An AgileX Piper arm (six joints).
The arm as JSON. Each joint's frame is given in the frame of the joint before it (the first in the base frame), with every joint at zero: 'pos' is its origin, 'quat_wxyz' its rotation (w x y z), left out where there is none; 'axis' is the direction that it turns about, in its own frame. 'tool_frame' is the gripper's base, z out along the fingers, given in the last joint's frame.
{
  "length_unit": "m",
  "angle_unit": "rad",
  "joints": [
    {
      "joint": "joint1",
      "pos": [
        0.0,
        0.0,
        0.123
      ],
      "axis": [
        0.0,
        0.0,
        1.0
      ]
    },
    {
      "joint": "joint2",
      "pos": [
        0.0,
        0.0,
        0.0
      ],
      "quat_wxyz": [
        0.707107,
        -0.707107,
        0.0,
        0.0
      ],
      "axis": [
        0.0,
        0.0,
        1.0
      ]
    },
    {
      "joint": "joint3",
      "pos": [
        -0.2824,
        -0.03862,
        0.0
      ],
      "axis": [
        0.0,
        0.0,
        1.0
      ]
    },
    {
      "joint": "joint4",
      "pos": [
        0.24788,
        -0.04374,
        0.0
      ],
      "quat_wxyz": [
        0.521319,
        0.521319,
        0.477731,
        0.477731
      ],
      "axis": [
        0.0,
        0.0,
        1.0
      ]
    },
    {
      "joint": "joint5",
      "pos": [
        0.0,
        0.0,
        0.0
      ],
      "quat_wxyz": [
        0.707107,
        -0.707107,
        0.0,
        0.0
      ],
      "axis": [
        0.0,
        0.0,
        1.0
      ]
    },
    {
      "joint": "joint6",
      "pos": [
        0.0,
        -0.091,
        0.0
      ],
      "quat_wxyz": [
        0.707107,
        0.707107,
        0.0,
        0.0
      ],
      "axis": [
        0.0,
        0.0,
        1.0
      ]
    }
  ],
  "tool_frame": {
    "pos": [
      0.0,
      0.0,
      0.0
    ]
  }
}
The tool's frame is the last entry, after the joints.
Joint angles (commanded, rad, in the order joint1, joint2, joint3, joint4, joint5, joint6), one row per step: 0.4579 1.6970 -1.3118 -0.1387 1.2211 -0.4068; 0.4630 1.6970 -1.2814 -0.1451 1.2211 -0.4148; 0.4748 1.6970 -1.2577 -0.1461 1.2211 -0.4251; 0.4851 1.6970 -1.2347 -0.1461 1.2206 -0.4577; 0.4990 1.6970 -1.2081 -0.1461 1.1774 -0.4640; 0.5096 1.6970 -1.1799 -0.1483 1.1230 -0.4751; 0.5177 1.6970 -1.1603 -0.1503 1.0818 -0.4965; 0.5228 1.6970 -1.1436 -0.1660 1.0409 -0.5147; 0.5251 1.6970 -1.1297 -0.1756 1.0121 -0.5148; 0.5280 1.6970 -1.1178 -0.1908 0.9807 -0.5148
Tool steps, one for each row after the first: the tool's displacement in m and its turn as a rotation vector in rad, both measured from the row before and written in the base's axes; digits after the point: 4 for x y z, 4 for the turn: -0.0044 -0.0010 -0.0075 -0.0197 0.0253 0.0150; -0.0048 0.0017 -0.0058 -0.0123 0.0219 0.0223; -0.0046 0.0013 -0.0055 -0.0121 0.0241 0.0427; -0.0024 0.0039 -0.0064 0.0094 -0.0123 0.0260; -0.0014 0.0031 -0.0067 0.0126 -0.0206 0.0298; -0.0010 0.0025 -0.0046 0.0091 -0.0159 0.0357; 0.0004 0.0010 -0.0037 -0.0001 -0.0245 0.0358; 0.0000 0.0003 -0.0031 0.0018 -0.0157 0.0111; 0.0006 0.0004 -0.0024 0.0002 -0.0218 0.0151
